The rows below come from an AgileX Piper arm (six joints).
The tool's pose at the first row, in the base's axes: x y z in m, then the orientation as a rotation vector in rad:
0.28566, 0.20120, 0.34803, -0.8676, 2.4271, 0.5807
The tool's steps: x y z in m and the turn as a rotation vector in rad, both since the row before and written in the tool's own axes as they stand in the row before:
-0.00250, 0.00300, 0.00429, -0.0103, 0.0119, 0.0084
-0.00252, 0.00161, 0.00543, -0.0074, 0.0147, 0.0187
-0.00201, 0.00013, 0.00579, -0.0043, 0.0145, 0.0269
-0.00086, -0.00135, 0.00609, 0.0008, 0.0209, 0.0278
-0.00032, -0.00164, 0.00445, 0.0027, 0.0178, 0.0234
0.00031, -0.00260, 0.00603, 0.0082, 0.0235, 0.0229
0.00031, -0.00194, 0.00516, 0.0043, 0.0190, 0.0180
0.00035, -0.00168, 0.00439, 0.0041, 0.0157, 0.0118
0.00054, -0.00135, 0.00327, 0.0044, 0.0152, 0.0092
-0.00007, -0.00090, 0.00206, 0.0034, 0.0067, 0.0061
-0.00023, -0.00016, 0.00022, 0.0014, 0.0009, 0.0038
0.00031, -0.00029, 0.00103, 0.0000, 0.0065, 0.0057
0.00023, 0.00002, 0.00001, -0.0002, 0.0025, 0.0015
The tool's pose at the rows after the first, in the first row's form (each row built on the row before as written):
0.28664, 0.20677, 0.34676, -0.8678, 2.4416, 0.5933
0.28886, 0.21199, 0.34426, -0.8561, 2.4647, 0.6051
0.29177, 0.21611, 0.34077, -0.8330, 2.4925, 0.6159
0.29485, 0.21877, 0.33596, -0.8098, 2.5269, 0.6186
0.29720, 0.22004, 0.33203, -0.7892, 2.5561, 0.6181
0.29994, 0.22107, 0.32614, -0.7699, 2.5907, 0.6085
0.30197, 0.22204, 0.32110, -0.7553, 2.6180, 0.6036
0.30356, 0.22274, 0.31672, -0.7468, 2.6390, 0.5978
0.30452, 0.22303, 0.31329, -0.7412, 2.6582, 0.5909
0.30546, 0.22332, 0.31127, -0.7356, 2.6679, 0.5864
0.30578, 0.22339, 0.31112, -0.7307, 2.6708, 0.5853
0.30587, 0.22351, 0.31002, -0.7264, 2.6797, 0.5854
0.30567, 0.22344, 0.30993, -0.7257, 2.6827, 0.5855

